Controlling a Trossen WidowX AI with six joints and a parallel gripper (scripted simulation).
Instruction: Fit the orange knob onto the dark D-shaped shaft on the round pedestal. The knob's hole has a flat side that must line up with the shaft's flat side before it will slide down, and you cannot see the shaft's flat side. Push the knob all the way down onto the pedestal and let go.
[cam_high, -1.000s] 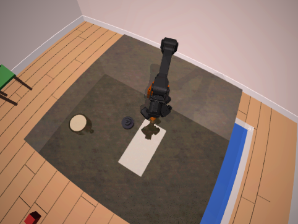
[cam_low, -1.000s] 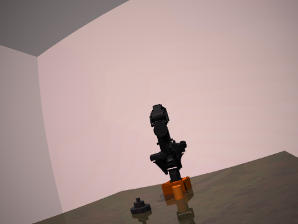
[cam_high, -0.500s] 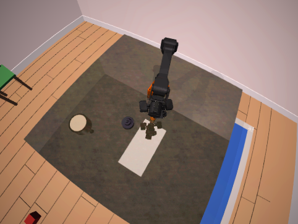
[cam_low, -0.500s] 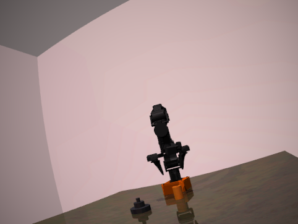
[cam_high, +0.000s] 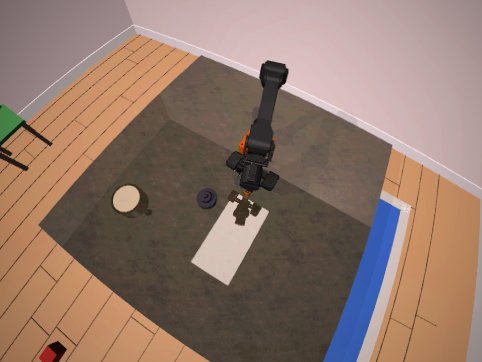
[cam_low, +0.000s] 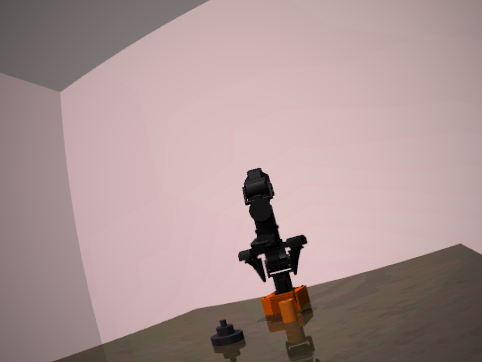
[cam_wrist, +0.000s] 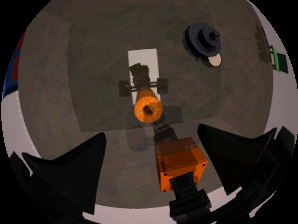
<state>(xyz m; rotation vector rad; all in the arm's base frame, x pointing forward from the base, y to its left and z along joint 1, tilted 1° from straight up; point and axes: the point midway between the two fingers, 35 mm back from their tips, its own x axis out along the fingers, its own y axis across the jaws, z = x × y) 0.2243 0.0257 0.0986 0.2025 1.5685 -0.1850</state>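
My gripper tip is now 9 cm above the orange knob. From my gripper tip the other things lie so: dark round pedestal (16 cm to the right, 10 cm ahead, 9 cm below).
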